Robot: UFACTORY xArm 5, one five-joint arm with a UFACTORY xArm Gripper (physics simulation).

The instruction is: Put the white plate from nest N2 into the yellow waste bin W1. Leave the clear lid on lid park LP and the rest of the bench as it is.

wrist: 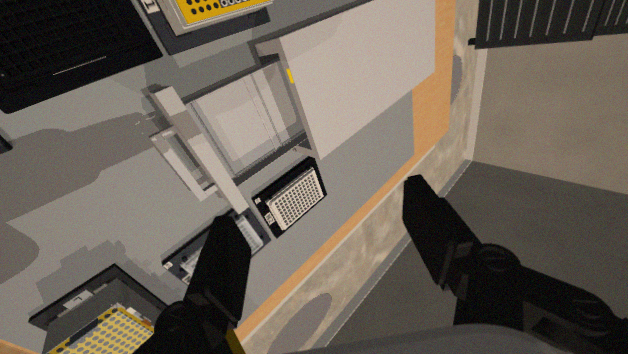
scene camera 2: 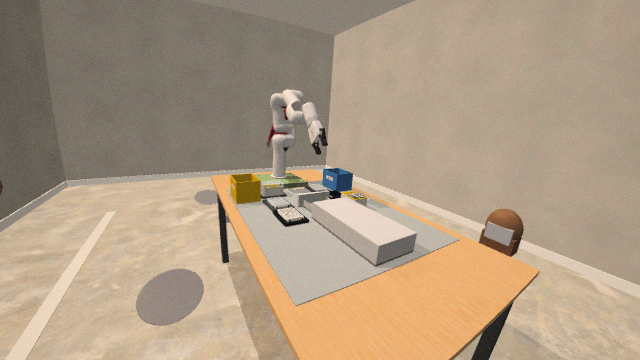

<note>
I see my gripper (wrist: 320, 215), a long white box (scene camera 2: 378, 239), a black nest N2 (wrist: 273, 188), a grey mat (scene camera 2: 310, 262) and a nest N4 (wrist: 194, 244).
The long white box shows as well in the wrist view (wrist: 343, 70). The grey mat also shows in the wrist view (wrist: 92, 189).
</note>
